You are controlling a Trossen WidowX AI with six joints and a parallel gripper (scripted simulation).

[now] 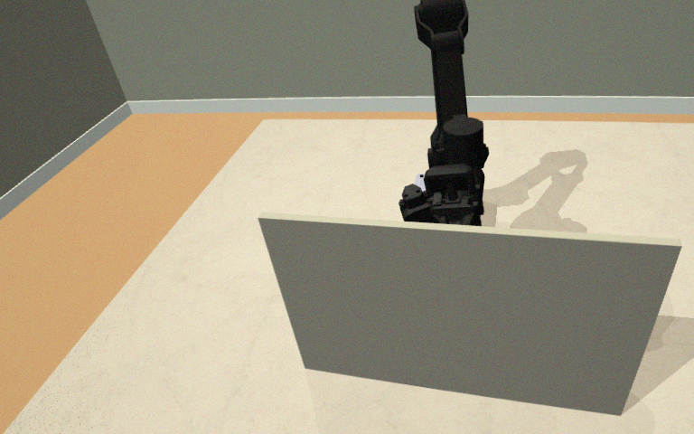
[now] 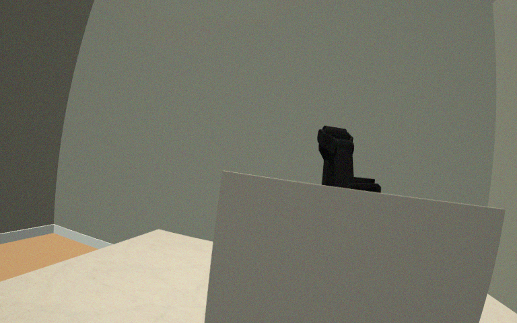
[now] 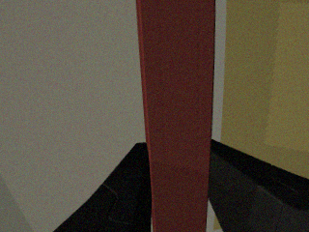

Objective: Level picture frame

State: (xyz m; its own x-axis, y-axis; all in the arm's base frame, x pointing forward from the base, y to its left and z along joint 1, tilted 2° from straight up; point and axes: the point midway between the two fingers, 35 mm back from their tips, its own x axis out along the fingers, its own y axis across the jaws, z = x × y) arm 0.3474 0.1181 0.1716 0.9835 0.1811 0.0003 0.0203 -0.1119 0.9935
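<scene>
My gripper tip is now 50 mm above the picture frame and 10 mm to the right of it. From my gripper tip the other things lie so: wall board (70 mm below, 20 mm ahead).
</scene>
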